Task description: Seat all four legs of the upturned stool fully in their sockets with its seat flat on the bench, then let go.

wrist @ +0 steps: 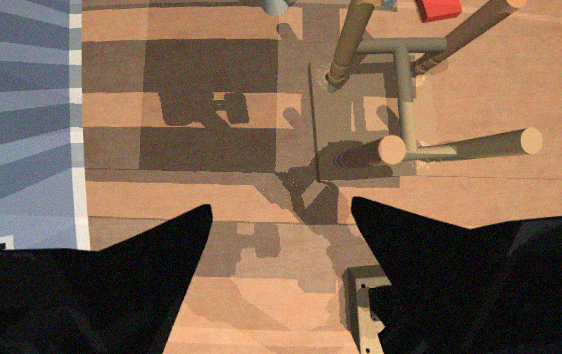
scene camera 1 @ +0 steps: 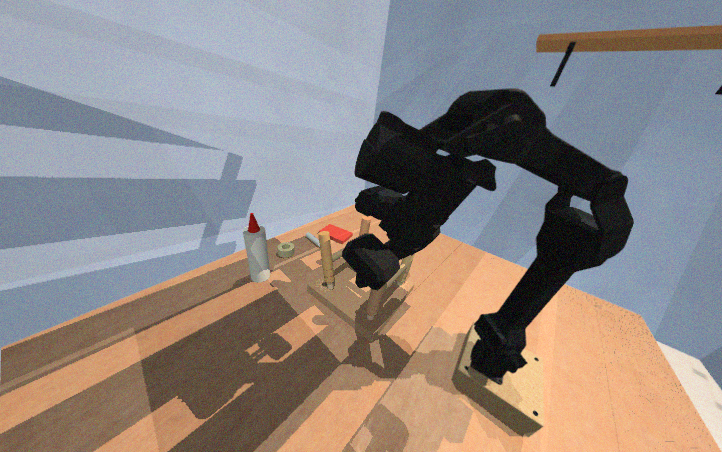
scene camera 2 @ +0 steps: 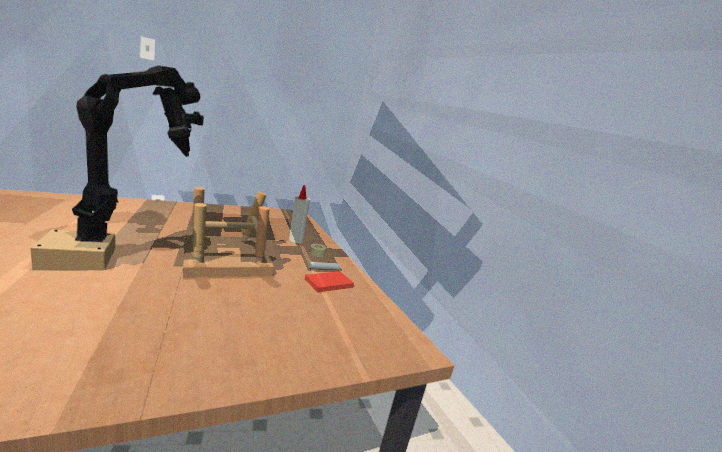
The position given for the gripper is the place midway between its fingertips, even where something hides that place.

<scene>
The gripper [scene camera 1: 374, 272] is open and holds nothing. The table carries a red block [scene camera 2: 321, 282] and a glue bottle with red tip [scene camera 1: 254, 235].
The gripper also shows in the wrist view [wrist: 282, 207] and in scene camera 2 [scene camera 2: 187, 153].
</scene>
